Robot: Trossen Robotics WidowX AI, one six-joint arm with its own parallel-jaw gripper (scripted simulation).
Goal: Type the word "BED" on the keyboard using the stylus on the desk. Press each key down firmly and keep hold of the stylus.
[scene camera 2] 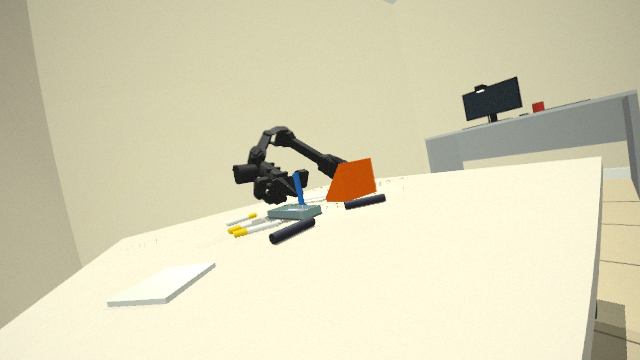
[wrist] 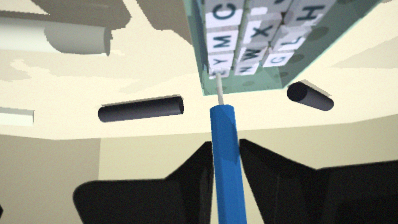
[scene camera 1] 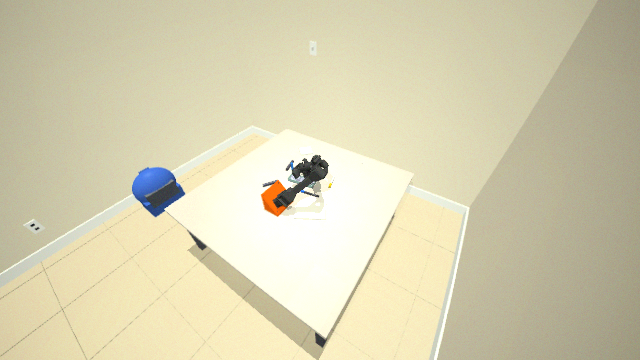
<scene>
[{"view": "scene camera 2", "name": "gripper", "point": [300,195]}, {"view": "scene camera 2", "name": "white flat pad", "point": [161,288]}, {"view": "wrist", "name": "gripper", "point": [225,146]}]
</scene>
